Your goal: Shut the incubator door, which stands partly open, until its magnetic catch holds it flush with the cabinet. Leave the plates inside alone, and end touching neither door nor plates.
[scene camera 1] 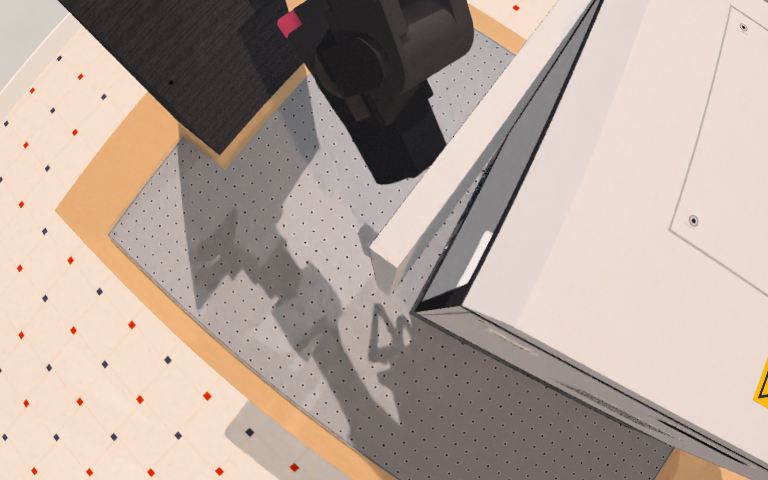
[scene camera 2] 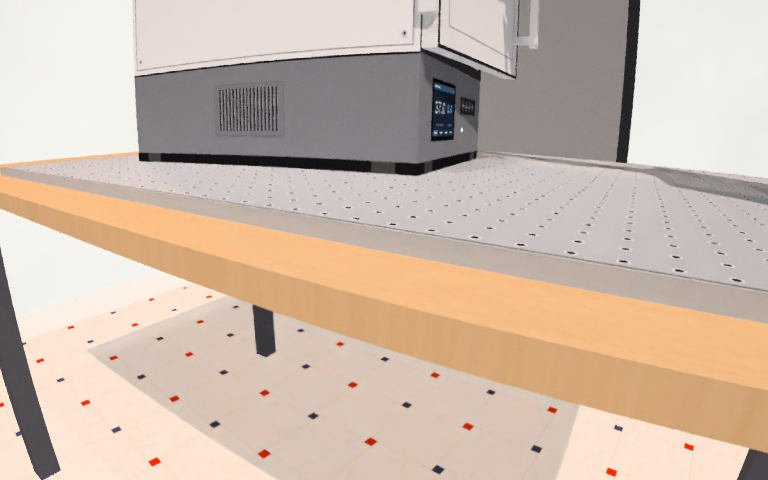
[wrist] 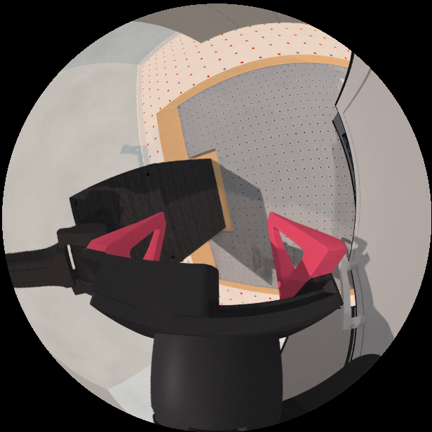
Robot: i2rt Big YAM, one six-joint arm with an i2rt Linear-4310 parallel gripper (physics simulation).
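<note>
The incubator door (scene camera 1: 430, 198) (scene camera 2: 478, 28) (wrist: 395, 175) stands partly open. A narrow wedge-shaped gap lies between it and the cabinet (scene camera 1: 623, 169) (scene camera 2: 283, 28), widest at the free edge. The pale bar handle (scene camera 2: 533, 22) (wrist: 346, 305) is on the door's outer face. My gripper (wrist: 216, 217) is open with nothing between its pink fingers. It is on the outer side of the door. In the wrist view its right finger is close to the handle; touching or not is unclear. Scene camera 1 shows one pink finger part (scene camera 1: 289, 24). The plates are hidden.
A black mounting plate (scene camera 1: 169, 73) (wrist: 185, 195) is beside my arm. The cabinet stands on a perforated grey board (scene camera 1: 152, 226) (scene camera 2: 566, 198) (wrist: 265, 115) with a wooden table rim (scene camera 1: 90, 192) (scene camera 2: 396, 294). The lit control display (scene camera 2: 443, 110) is below the door.
</note>
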